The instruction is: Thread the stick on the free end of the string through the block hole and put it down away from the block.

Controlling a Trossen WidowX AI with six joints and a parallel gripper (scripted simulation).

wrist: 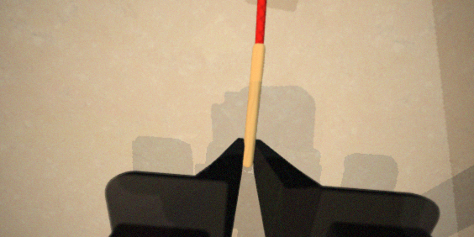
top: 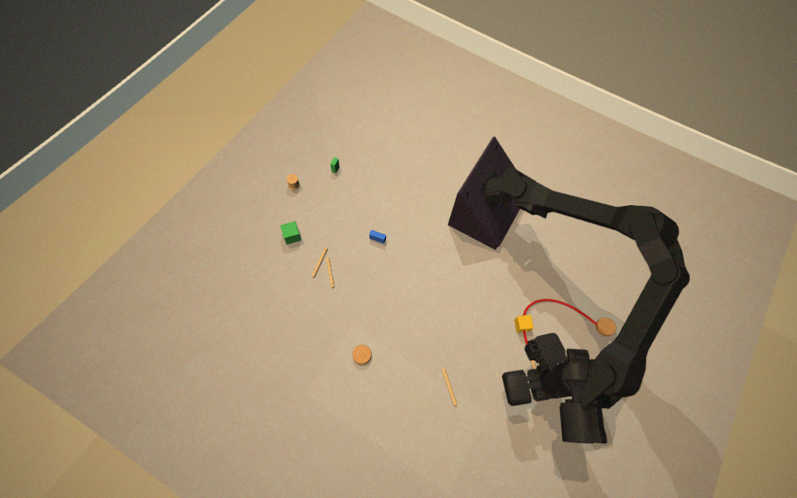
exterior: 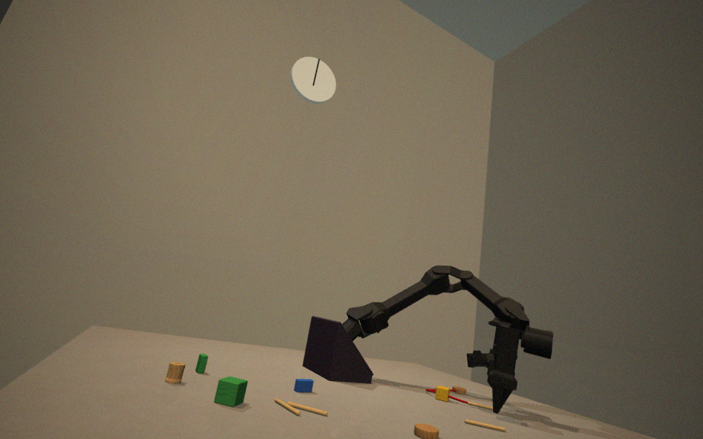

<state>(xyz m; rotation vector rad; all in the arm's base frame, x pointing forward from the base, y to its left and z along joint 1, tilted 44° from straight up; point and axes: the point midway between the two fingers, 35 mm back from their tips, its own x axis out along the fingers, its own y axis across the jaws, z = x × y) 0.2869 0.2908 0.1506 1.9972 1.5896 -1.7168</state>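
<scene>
Right now the thin stick is 3 cm behind my gripper tip, 3 cm to the right of it and 1 cm above it. From my gripper tip the other things lie so: green cube 5 cm ahead, 64 cm to the right, 2 cm above; then blue block 7 cm behind, 48 cm to the right, 1 cm above; then yellow wooden block 9 cm behind, 9 cm to the right, 1 cm above.
</scene>
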